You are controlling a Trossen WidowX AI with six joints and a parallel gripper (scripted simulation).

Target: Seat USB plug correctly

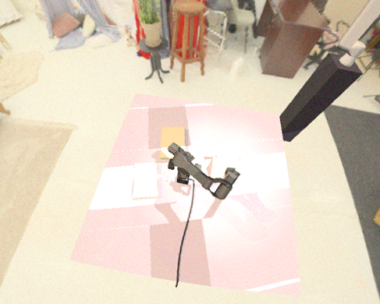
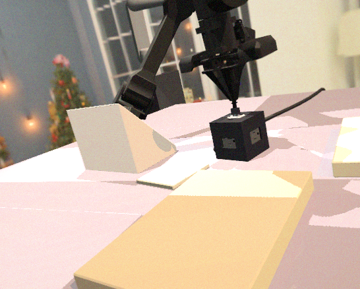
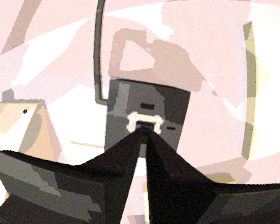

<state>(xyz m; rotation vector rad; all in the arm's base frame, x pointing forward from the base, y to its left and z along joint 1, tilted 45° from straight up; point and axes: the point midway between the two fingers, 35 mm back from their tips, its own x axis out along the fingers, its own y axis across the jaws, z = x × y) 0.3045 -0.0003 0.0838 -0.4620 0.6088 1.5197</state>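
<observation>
The USB plug lies 20 mm below my gripper tip. Round my gripper tip: socket (40 mm below); then thin white pad (130 mm to the right, 100 mm below, 80 mm behind).
</observation>
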